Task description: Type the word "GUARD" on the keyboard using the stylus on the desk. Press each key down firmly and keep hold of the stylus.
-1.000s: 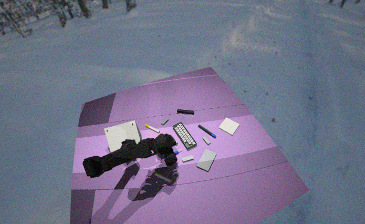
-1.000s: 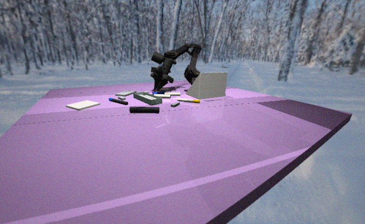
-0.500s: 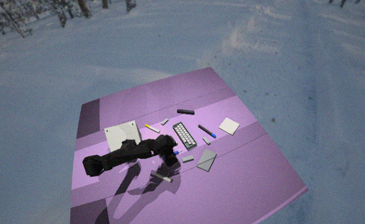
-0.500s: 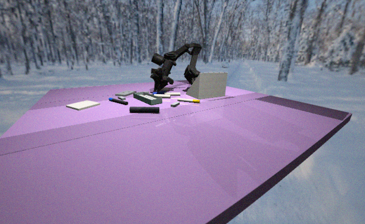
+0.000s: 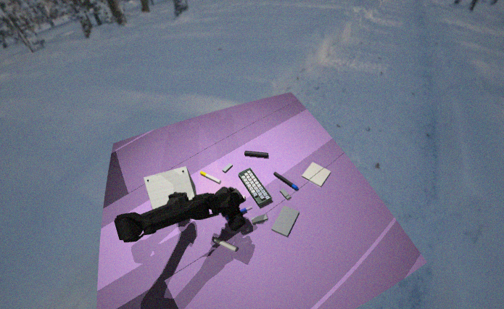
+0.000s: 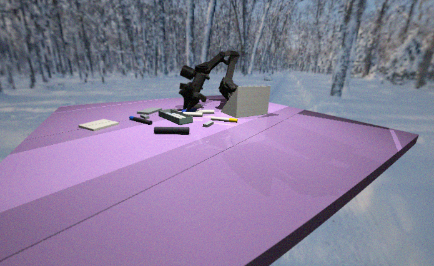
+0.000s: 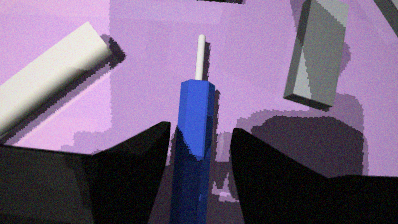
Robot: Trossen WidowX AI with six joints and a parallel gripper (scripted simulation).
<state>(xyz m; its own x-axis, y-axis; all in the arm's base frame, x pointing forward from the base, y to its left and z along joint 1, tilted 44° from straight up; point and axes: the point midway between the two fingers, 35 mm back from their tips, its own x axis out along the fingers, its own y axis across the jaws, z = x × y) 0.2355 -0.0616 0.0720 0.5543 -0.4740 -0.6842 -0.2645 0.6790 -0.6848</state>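
Right now my gripper tip is 7 cm short of the grey block, 5 cm to the left of it and 1 cm above it. From my gripper tip the other things lie so: grey plate: 17 cm ahead, 8 cm to the right, 1 cm below; then blue-tipped pen: 24 cm ahead, 9 cm to the left; then yellow-tipped marker: 23 cm to the left, 12 cm behind.
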